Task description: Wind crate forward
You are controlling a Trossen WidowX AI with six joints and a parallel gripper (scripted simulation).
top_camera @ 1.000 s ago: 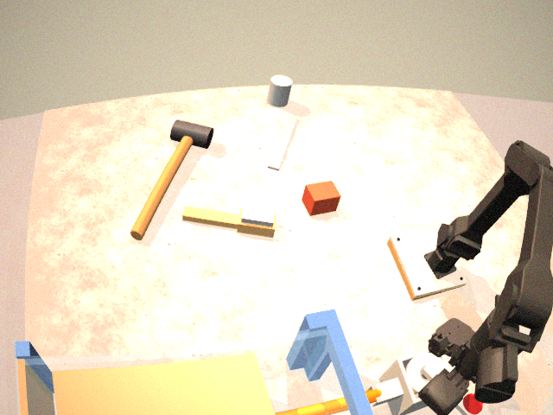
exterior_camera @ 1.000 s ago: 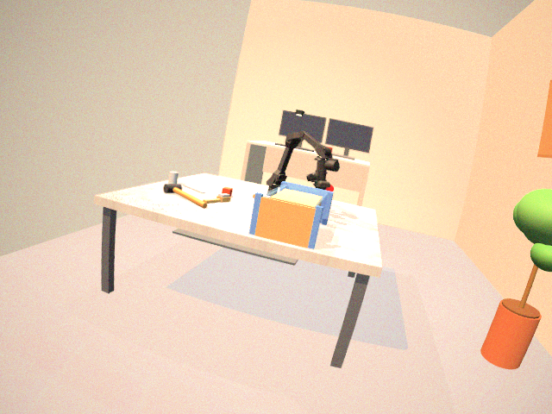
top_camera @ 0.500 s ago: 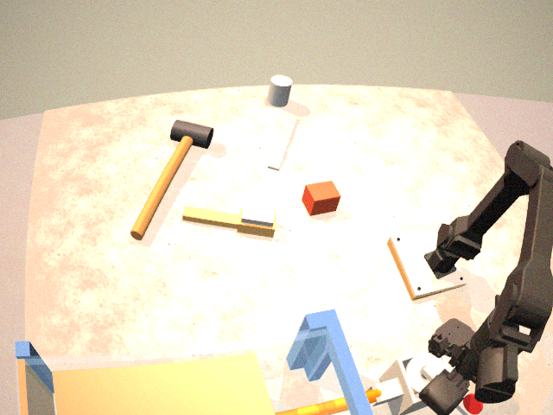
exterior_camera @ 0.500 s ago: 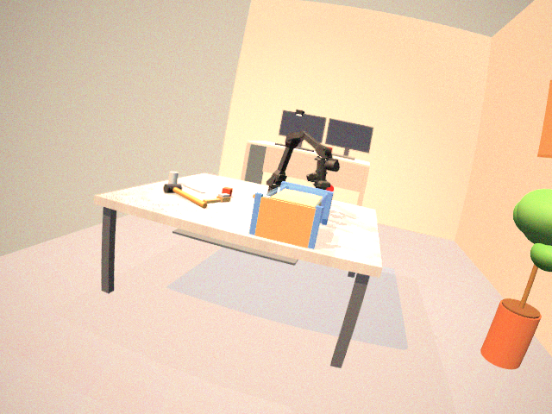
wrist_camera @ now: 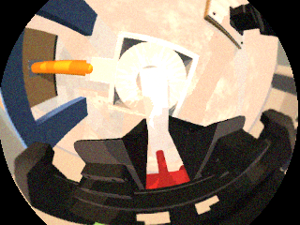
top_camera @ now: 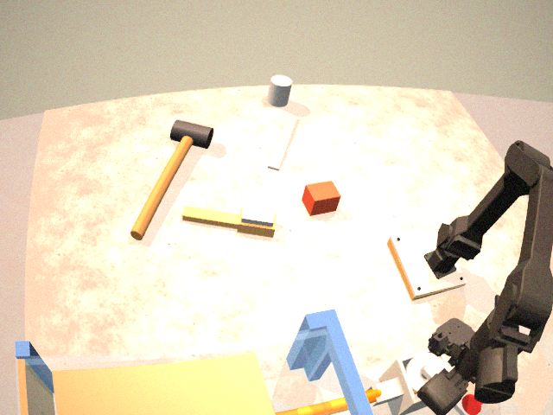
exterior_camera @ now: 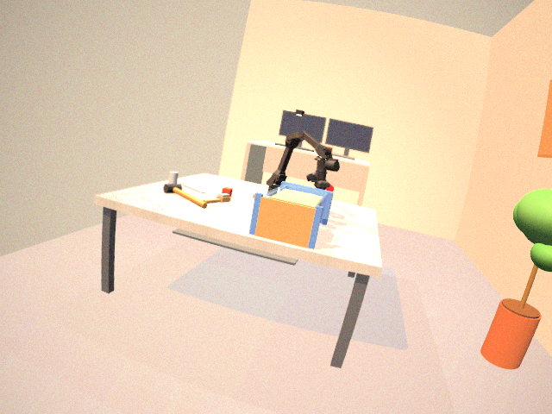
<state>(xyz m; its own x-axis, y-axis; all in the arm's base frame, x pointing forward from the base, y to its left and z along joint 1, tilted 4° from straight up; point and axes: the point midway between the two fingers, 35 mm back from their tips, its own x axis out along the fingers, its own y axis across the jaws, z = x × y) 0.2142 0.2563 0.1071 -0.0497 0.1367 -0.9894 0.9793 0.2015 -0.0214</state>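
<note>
My gripper tip is 2 cm below the crank handle and 1 cm to the right of it. Also, from my gripper tip: yellow hand tool 51 cm to the right, 15 cm ahead, 7 cm below; then hand winch 6 cm below, 5 cm to the right; then red knob 5 cm to the left, 5 cm above, 1 cm behind.
</note>
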